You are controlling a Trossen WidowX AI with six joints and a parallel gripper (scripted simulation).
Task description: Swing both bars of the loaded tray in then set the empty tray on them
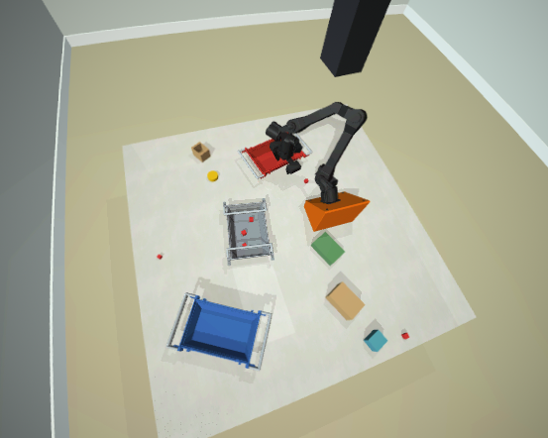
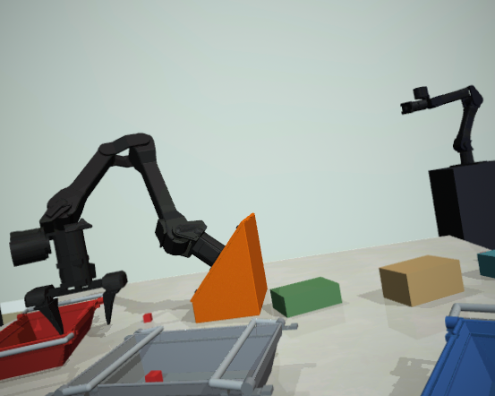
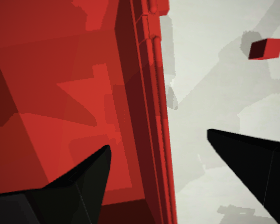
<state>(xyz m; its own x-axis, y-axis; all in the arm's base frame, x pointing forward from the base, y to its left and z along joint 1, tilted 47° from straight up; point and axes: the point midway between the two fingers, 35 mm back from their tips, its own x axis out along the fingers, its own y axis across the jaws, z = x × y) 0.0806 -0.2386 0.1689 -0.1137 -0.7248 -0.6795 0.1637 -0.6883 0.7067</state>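
The red tray is 80 mm to the right of my gripper tip, 20 mm above it and 10 mm ahead of it. From my gripper tip the other things lie so: green block 450 mm to the left, 10 mm below, 10 mm behind; then brown box 350 mm ahead, 220 mm to the right, 10 mm below; then yellow disc 340 mm ahead, 80 mm to the right, 20 mm below.
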